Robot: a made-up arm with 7 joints.
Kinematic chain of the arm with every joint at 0, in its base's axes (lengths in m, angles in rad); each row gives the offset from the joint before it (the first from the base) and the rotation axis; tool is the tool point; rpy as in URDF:
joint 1: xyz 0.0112 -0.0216 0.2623 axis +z
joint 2: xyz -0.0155 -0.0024 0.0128 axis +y
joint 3: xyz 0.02 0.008 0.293 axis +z
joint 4: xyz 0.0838 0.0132 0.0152 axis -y
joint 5: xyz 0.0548 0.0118 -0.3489 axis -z
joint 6: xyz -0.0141 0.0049 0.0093 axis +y
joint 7: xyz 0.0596 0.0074 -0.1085 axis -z
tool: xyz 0.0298 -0.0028 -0.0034 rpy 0 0 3.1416
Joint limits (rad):
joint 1: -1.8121..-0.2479
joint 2: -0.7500..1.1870
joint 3: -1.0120..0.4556
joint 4: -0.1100..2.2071
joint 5: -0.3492..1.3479
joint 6: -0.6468..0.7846
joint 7: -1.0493..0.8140
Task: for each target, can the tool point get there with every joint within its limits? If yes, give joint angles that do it. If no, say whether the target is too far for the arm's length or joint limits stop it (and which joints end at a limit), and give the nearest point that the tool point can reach.
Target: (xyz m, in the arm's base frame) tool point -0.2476 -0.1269 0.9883
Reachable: yes | joints -1.1535 -0.5220 -0.7722 2.0233 -0.1459 0.0726 0.3333
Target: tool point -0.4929 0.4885 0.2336
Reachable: no: joint limits stop it (at a limit: joint 1, joint 2, joint 3, joint 5) | nearest point -0.2581 0.0829 0.1309 | short by 0.480 m
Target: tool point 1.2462 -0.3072 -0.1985
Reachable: no: too far | nearest point 0.7363 -0.1893 0.0704 | short by 0.588 m
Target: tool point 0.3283 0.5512 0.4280
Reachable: no: joint limits stop it (at a limit: joint 1, joint 3, joint 5, joint 6, joint 7) | nearest point 0.3378 0.1859 0.5109 | short by 0.375 m
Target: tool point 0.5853 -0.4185 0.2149
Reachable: yes | joints -0.4202 0.9228 -0.3380 1.7045 -0.0181 -0.3823 0.4608
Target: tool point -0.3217 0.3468 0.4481
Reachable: no: joint limits stop it (at a limit: joint 1, joint 2, joint 3, joint 5, joint 6) | nearest point -0.3982 0.1664 0.6256 | short by 0.264 m
